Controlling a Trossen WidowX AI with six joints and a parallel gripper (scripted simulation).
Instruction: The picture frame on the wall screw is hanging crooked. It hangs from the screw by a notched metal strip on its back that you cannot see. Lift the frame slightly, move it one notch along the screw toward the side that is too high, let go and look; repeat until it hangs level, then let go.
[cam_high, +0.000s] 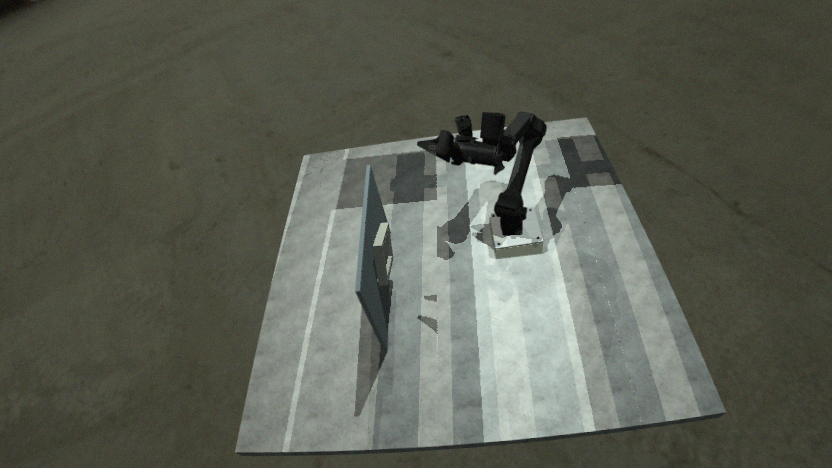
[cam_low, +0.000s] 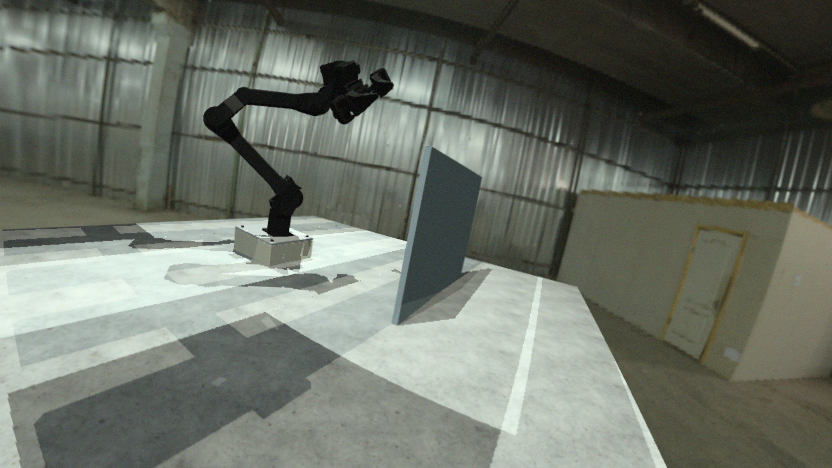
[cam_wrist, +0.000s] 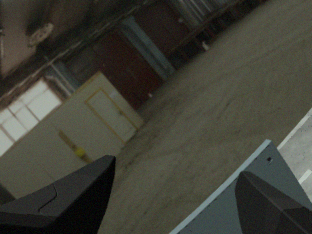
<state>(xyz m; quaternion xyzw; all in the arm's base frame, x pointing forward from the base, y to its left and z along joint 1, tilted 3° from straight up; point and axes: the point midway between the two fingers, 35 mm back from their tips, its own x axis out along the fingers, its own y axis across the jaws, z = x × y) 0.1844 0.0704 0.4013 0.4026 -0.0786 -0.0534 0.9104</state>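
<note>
Right now my gripper tip is 280 mm above the picture frame, 140 mm to the right of it and 140 mm short of it. The rest, counted from my gripper tip: grey-blue wall panel: 290 mm below, 150 mm ahead, 140 mm to the left.
</note>
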